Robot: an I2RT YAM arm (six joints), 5 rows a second.
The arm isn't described. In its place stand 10 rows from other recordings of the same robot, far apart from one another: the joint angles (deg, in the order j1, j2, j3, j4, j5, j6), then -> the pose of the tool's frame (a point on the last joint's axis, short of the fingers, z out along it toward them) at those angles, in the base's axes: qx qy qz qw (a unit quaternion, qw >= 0); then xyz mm.
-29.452 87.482 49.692 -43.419 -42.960 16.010 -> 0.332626 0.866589 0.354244 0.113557 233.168 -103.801 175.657
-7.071 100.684 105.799 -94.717 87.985 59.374 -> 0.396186 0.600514 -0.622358 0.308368 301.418 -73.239 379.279
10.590 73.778 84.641 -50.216 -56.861 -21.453 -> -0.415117 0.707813 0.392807 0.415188 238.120 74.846 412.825
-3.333 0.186 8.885 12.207 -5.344 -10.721 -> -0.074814 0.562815 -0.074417 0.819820 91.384 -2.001 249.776
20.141 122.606 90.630 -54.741 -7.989 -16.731 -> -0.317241 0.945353 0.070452 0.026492 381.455 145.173 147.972
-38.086 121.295 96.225 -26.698 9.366 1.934 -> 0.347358 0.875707 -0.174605 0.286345 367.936 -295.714 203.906
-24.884 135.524 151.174 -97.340 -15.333 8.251 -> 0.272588 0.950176 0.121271 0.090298 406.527 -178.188 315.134
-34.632 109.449 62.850 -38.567 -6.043 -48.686 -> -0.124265 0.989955 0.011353 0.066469 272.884 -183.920 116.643
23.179 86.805 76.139 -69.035 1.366 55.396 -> 0.277346 0.956496 0.047641 0.076981 254.745 108.151 282.885
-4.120 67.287 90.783 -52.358 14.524 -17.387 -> -0.034808 0.855819 -0.201058 0.475329 212.625 -24.267 457.376
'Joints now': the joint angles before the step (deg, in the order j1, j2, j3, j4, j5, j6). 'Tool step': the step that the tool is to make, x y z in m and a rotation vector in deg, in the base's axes. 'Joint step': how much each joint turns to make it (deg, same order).
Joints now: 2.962, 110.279, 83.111, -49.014, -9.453, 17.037
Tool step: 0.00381, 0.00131, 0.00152, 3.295, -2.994, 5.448
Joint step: -0.241, 0.000, -0.023, 2.207, -4.503, -4.787
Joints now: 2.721, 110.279, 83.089, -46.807, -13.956, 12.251
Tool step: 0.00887, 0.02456, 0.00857, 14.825, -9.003, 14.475
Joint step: 2.032, -0.023, 0.021, 7.038, -17.552, -7.542
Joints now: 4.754, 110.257, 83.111, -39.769, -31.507, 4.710
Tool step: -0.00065, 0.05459, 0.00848, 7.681, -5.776, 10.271
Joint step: 7.169, -0.066, 0.021, 6.907, -7.431, 0.285
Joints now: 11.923, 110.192, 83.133, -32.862, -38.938, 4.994
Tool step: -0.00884, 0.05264, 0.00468, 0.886, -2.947, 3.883
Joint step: 7.519, 0.000, 0.001, 5.486, 1.923, 3.913
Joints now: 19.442, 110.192, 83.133, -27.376, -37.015, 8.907
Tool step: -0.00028, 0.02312, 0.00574, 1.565, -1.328, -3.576
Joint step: 3.191, -0.001, -0.002, 5.990, 3.453, 7.234
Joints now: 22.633, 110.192, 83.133, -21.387, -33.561, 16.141
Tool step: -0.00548, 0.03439, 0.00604, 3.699, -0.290, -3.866
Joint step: 4.721, 0.372, 0.023, 7.343, 3.803, 9.814
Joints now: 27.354, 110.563, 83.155, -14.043, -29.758, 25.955
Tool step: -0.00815, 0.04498, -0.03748, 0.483, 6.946, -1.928
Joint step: 5.748, 6.032, 0.394, 4.195, 3.060, 9.136
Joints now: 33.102, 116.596, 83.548, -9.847, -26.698, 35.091
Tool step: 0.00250, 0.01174, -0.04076, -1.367, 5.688, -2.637
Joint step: 1.137, 5.637, -0.045, 2.186, 1.268, 4.546
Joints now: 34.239, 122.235, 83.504, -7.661, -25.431, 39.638
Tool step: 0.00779, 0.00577, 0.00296, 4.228, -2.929, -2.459
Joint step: 0.087, 0.831, 0.000, 7.082, 0.590, 3.410
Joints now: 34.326, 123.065, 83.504, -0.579, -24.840, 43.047
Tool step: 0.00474, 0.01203, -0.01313, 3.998, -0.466, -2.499
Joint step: 0.918, 3.062, 0.023, 7.737, 0.851, 4.918
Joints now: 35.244, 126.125, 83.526, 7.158, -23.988, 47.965
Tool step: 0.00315, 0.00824, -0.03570, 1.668, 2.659, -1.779
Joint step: 0.591, 5.465, -0.022, 5.946, 0.262, 4.087
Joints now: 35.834, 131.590, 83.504, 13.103, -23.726, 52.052
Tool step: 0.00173, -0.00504, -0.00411, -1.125, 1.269, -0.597
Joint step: -0.590, 0.219, 0.002, -1.531, 0.110, -0.153
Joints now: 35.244, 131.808, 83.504, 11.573, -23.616, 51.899
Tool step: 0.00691, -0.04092, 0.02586, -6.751, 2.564, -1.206
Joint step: -4.524, -5.748, -0.195, -13.728, 0.283, -5.880
